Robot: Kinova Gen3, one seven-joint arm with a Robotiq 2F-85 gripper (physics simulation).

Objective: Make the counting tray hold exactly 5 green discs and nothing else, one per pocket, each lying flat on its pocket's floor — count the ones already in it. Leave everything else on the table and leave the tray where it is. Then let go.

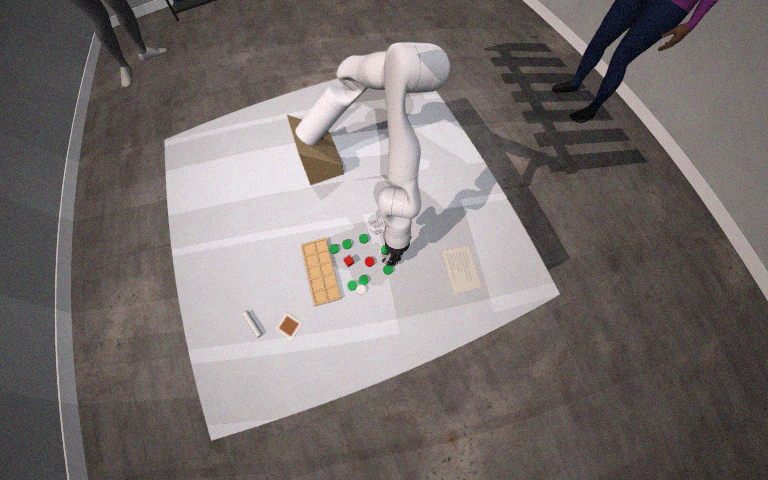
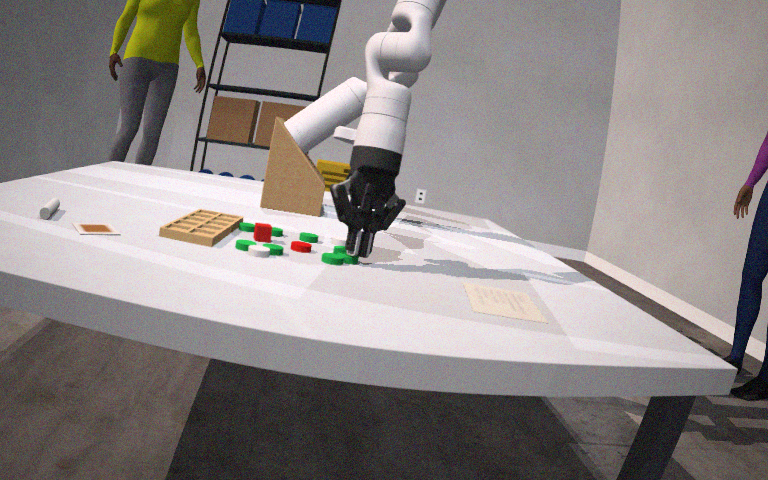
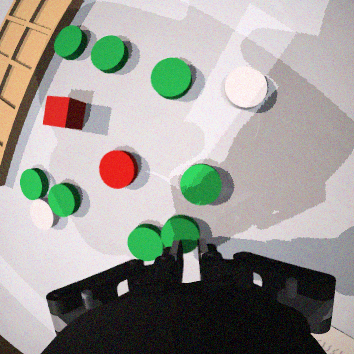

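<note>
The wooden counting tray (image 1: 314, 241) (image 2: 188, 238) (image 3: 33, 31) lies at the left of the cluster, and its visible pockets are empty. Several green discs lie flat on the table to its right, for example one green disc (image 3: 171, 77) (image 1: 364, 238) at the back. My gripper (image 3: 189, 250) (image 2: 359, 250) (image 1: 394, 258) is down at table level with its fingers shut, and bare table shows in the narrow gap between them. A green disc (image 3: 180, 228) (image 2: 345, 252) lies just past the fingertips. It touches another green disc (image 3: 145, 243) (image 2: 332, 258).
A red cube (image 3: 60, 112) (image 1: 348, 260), a red disc (image 3: 117, 169) (image 1: 369, 261) and two white discs (image 3: 246, 86) (image 3: 41, 214) lie among the green ones. A cardboard wedge (image 1: 316, 154) (image 2: 289, 175), a paper sheet (image 1: 460, 269), a white cylinder (image 1: 253, 324) and a square tile (image 1: 289, 325) are farther off.
</note>
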